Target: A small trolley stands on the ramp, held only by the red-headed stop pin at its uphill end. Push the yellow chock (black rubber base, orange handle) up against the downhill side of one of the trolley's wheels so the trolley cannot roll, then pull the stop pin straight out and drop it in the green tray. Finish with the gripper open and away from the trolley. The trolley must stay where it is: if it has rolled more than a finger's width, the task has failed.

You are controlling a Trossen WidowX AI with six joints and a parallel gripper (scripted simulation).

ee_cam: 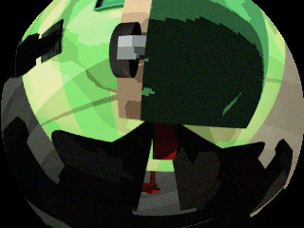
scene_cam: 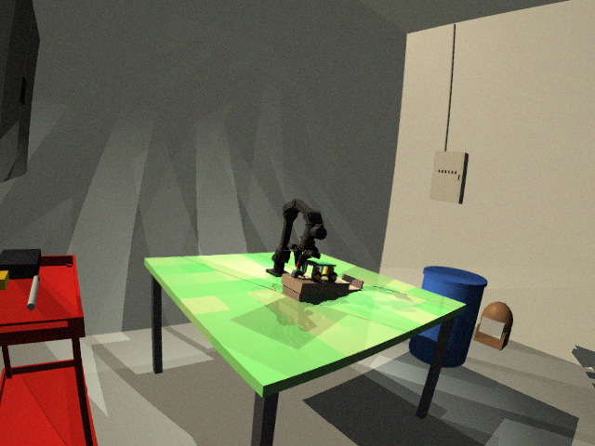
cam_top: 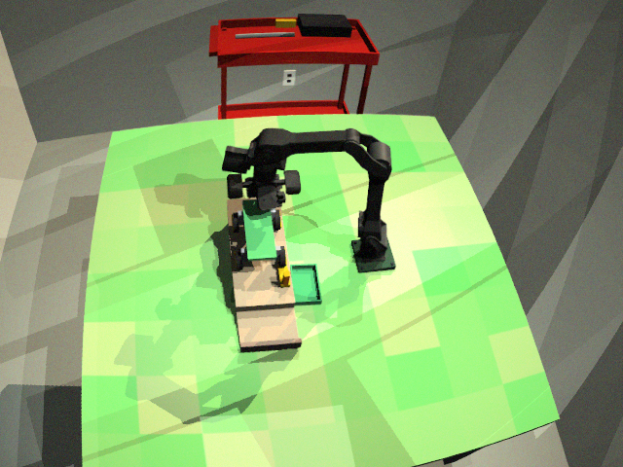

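My gripper tip is now right at the red-headed stop pin. From my gripper tip the other things lie so: trolley: 10 mm ahead, 110 mm to the left, 20 mm below; yellow chock: 50 mm behind, 210 mm to the left, 50 mm below; brown ramp: 10 mm ahead, 120 mm to the left, 90 mm below.
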